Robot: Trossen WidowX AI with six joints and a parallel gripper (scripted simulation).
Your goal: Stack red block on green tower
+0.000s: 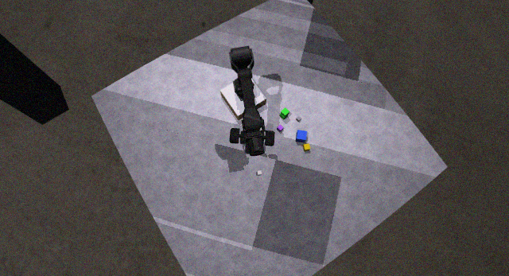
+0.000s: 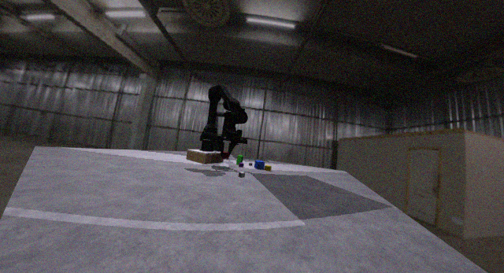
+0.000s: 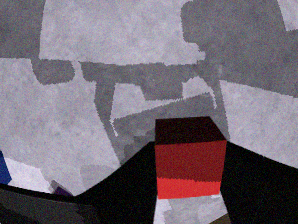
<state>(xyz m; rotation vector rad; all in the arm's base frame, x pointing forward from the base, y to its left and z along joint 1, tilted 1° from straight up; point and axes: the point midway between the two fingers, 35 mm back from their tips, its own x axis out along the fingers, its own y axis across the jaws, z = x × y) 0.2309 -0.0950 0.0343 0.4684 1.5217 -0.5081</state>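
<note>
Right now my gripper tip is 160 mm to the right of the purple block and 50 mm above it. The rest, counted from my gripper tip: yellow block 140 mm ahead, 210 mm to the left, 50 mm below; then blue block 80 mm ahead, 220 mm to the left, 40 mm below; then red block 10 mm above.
</note>
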